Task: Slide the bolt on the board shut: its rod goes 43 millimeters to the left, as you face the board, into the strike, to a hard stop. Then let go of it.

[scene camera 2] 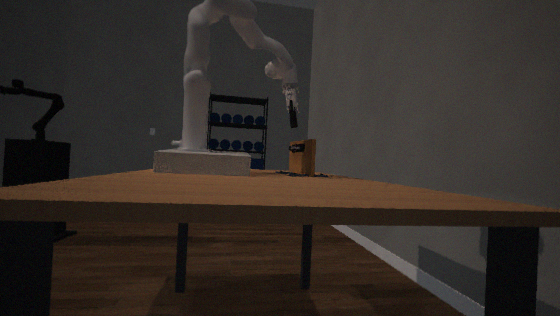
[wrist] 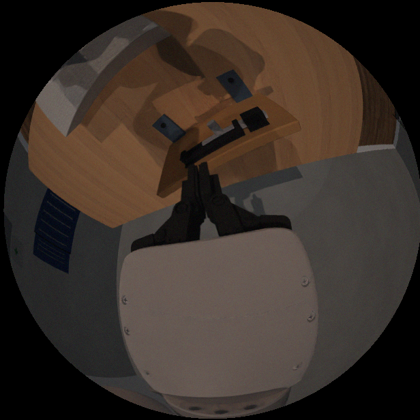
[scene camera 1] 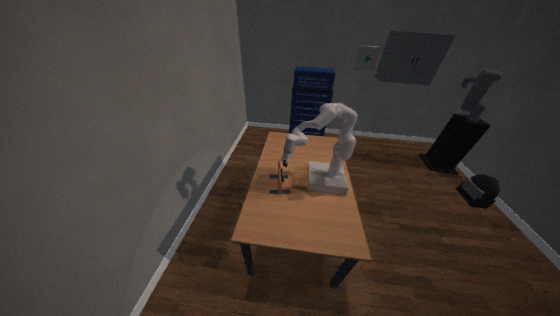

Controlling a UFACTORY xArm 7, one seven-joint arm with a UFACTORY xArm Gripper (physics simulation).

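Seen in the pictures: gripper, between the fingertips: [scene camera 2: 294, 127] [scene camera 1: 285, 165]; arm's base, origin of its link: [scene camera 2: 194, 150] [scene camera 1: 333, 174].
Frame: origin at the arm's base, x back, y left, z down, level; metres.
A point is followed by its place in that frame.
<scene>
The wooden board [scene camera 1: 280, 186] @[x -0.416, y 0.288, z -0.031 m] [scene camera 2: 309, 159] @[x -0.474, y 0.054, z 0.010 m] [wrist: 286, 118] stands upright on the table. In the wrist view the black bolt housing [wrist: 216, 144] runs along its face, with the grey knob [wrist: 215, 126] sticking out near the housing's middle. The grey rod [wrist: 242, 123] spans the short space between the housing and the black strike block [wrist: 254, 119], and a bit of grey shows at the block's far side. My gripper [scene camera 1: 285, 163] @[x -0.412, y 0.157, z -0.137 m] [scene camera 2: 293, 126] @[x -0.412, y 0.157, z -0.137 m] [wrist: 200, 175] is shut and empty. It hangs above the board's top edge, apart from the knob. The bolt's details are too small to tell in the scene views.
Blue feet [wrist: 169, 128] [wrist: 234, 85] hold the board on the wooden table [scene camera 1: 305, 225] @[x -0.180, y 0.502, z 0.083 m] [scene camera 2: 280, 192] @[x -0.308, y -0.602, z 0.083 m]. The arm's white base [scene camera 1: 327, 185] @[x -0.050, y 0.161, z -0.009 m] [scene camera 2: 201, 162] @[x -0.064, y -0.160, z 0.042 m] stands on the side of the board's bolt face. A wall [scene camera 1: 125, 125] [scene camera 2: 425, 100] rises beyond the board's back.
</scene>
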